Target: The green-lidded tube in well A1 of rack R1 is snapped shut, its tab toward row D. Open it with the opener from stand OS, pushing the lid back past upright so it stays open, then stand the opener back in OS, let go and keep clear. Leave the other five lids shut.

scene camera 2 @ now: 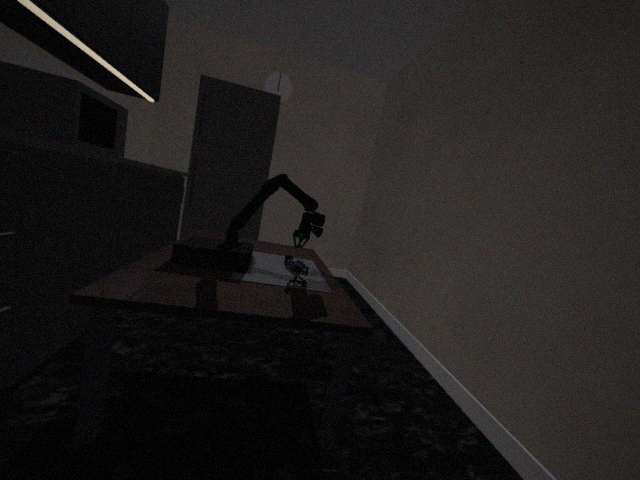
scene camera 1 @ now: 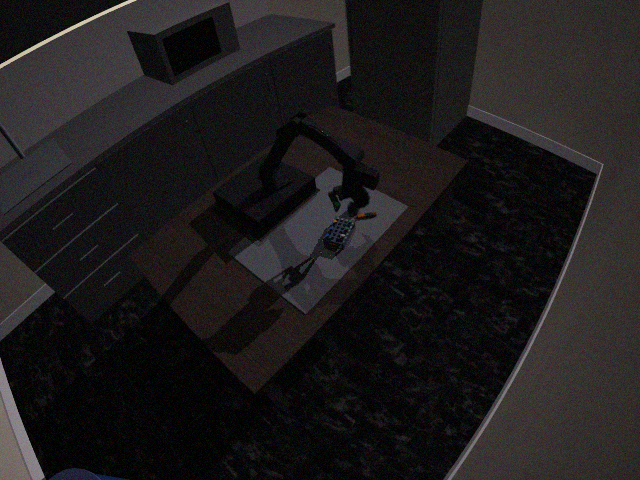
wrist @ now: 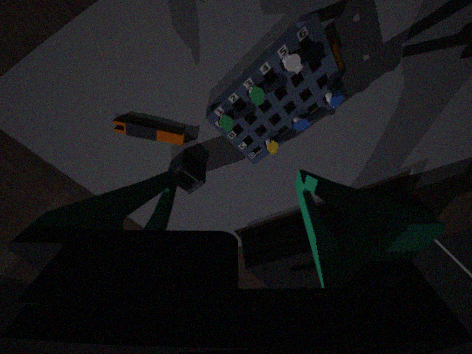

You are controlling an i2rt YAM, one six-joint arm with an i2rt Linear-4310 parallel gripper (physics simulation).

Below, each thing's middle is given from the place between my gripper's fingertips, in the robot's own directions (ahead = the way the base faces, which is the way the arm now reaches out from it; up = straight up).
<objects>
Now: hand 10 cm above the orange and dark tool (wrist: pixel 133 128), 9 cm to the right of it and 1 cm short of it. From my hand the other things lie so: dark box (wrist: pixel 190 173) 9 cm below, 7 cm to the left, 5 cm behind.
</objects>
